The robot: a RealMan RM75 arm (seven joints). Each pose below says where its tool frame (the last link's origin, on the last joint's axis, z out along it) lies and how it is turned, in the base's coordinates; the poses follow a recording.
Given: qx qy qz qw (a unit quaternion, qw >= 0); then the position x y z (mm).
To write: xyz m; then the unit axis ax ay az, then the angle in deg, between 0 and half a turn. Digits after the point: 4 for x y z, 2 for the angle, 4 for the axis.
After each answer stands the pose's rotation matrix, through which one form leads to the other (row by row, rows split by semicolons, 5 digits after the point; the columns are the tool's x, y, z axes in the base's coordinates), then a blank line. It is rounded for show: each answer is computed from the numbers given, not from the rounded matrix.
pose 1, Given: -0.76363 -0.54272 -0.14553 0.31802 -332.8 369.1 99.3
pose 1, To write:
-0.3328 0.3691 0.0993 -0.8054 -0.5724 -0.1535 142.91
0.36855 0.92145 -0.12293; 0.73632 -0.20863 0.64367; 0.56746 -0.32774 -0.75537

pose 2, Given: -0.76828 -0.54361 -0.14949 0.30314 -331.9 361.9 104.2
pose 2, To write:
-0.3319 0.3619 0.1042 -0.8062 -0.5704 -0.1569 144.71
0.36429 0.92592 -0.09988; 0.74465 -0.22519 0.62832; 0.55928 -0.30326 -0.77152

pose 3, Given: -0.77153 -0.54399 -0.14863 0.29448 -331.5 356.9 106.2
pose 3, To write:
-0.3315 0.3569 0.1062 -0.8073 -0.5692 -0.1555 145.75
0.36396 0.92695 -0.09104; 0.75188 -0.23471 0.61611; 0.54974 -0.29270 -0.78238

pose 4, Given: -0.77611 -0.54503 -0.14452 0.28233 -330.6 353.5 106.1
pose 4, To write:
-0.3306 0.3535 0.1061 -0.8090 -0.5681 -0.1506 147.20
0.36411 0.92761 -0.08343; 0.76440 -0.24646 0.59577; 0.53208 -0.28070 -0.79881

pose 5, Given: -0.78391 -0.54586 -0.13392 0.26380 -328.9 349.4 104.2
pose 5, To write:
-0.3289 0.3494 0.1042 -0.8127 -0.5659 -0.1388 149.41
0.36821 0.92646 -0.07803; 0.78515 -0.26490 0.55979; 0.49796 -0.26739 -0.82495

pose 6, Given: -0.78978 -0.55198 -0.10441 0.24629 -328.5 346.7 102.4
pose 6, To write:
-0.3285 0.3467 0.1024 -0.8149 -0.5695 -0.1077 151.48
0.36883 0.92332 -0.10697; 0.82046 -0.26931 0.50430; 0.43682 -0.27377 -0.85688

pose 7, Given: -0.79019 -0.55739 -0.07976 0.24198 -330.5 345.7 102.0
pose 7, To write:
-0.3305 0.3457 0.1020 -0.8144 -0.5745 -0.0822 151.99
0.36591 0.91949 -0.14370; 0.84229 -0.26152 0.47134; 0.39581 -0.29351 -0.87017

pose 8, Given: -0.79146 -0.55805 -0.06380 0.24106 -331.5 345.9 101.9
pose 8, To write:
-0.3315 0.3459 0.1019 -0.8155 -0.5750 -0.0657 152.10
0.36903 0.91410 -0.16806; 0.85258 -0.26095 0.45278; 0.37003 -0.31037 -0.87564

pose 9, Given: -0.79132 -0.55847 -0.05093 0.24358 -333.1 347.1 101.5
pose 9, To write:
-0.3331 0.3471 0.1015 -0.8159 -0.5758 -0.0525 151.80
0.37104 0.90867 -0.19146; 0.85904 -0.25756 0.44238; 0.35267 -0.32861 -0.87615

